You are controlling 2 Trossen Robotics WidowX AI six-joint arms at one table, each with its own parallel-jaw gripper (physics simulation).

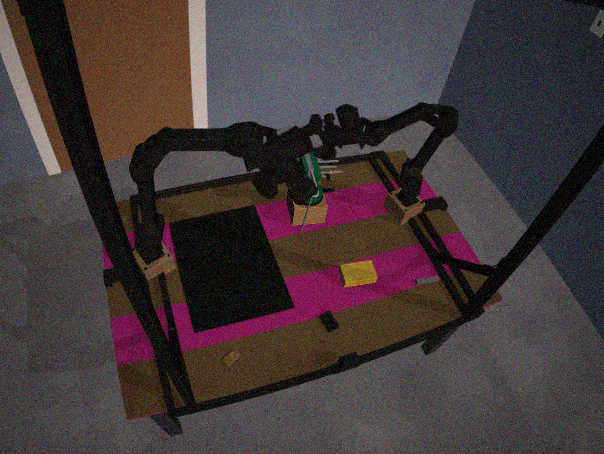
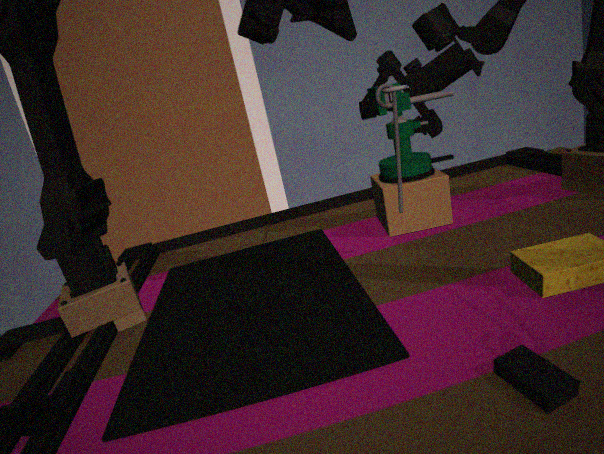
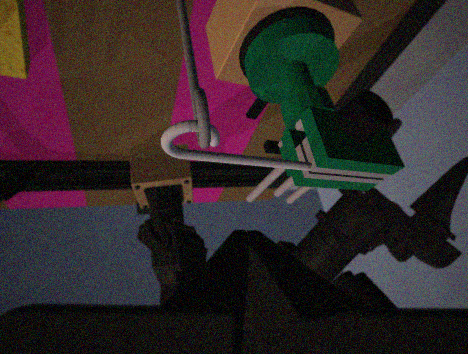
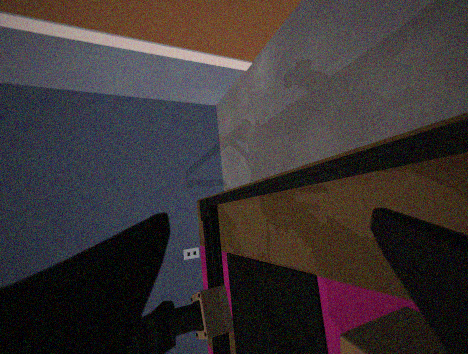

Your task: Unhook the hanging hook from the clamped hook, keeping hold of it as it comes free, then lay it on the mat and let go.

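Places are measured from the left arm's base along level axes (x back, y down, z right), in centimetres.
Pixels of known places: left gripper, fingertip midpoint: (image 1: 302, 176) (image 2: 353, 38) (image 3: 245, 242); right gripper, fingertip midpoint: (image 2: 375, 119) (image 3: 431, 137) (image 4: 268, 219); left arm's base, link origin: (image 1: 150, 252) (image 2: 94, 282) (image 4: 198, 315); right arm's base, link origin: (image 1: 406, 198) (image 3: 164, 194).
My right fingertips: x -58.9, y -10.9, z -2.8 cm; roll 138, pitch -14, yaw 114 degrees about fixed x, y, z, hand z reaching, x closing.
Ahead of a thing's pixels: the offset from my right fingertips to its top centre. Level surfaces: height alone.
The grey hanging hook {dx +17.7, dy -6.9, dz +22.8 cm} (image 3: 199, 105) (image 2: 397, 158) (image 1: 306, 213) hangs by its loop from the grey clamped hook (image 3: 232, 159) (image 2: 431, 95). The clamped hook sticks out sideways from the green vise {dx +5.9, dy -6.8, dz +14.7 cm} (image 3: 299, 67) (image 2: 406, 135) (image 1: 311, 168). The vise stands on a wooden block {dx +7.0, dy +9.0, dz +14.1 cm} (image 2: 422, 203) (image 1: 311, 216). My left gripper (image 3: 245, 242) (image 1: 300, 186) is shut on nothing, close beside the hooks but apart from them. My right gripper (image 4: 268, 220) (image 1: 327, 131) is wide open and empty, up behind the vise. The black mat {dy +17.0 cm} (image 1: 228, 270) (image 2: 255, 324) (image 4: 275, 309) lies flat at the table's left.
A yellow block {dx +10.9, dy +14.6, dz +43.0 cm} (image 1: 358, 273) (image 2: 521, 261), a small black block {dx +28.8, dy +16.1, dz +49.2 cm} (image 1: 328, 321) (image 2: 512, 369), a small grey bar {dx -6.1, dy +16.0, dz +59.1 cm} (image 1: 427, 280) and a small tan piece {dx +57.2, dy +16.7, dz +41.2 cm} (image 1: 231, 357) lie on the striped table. A black frame rims the table, with posts at the corners.
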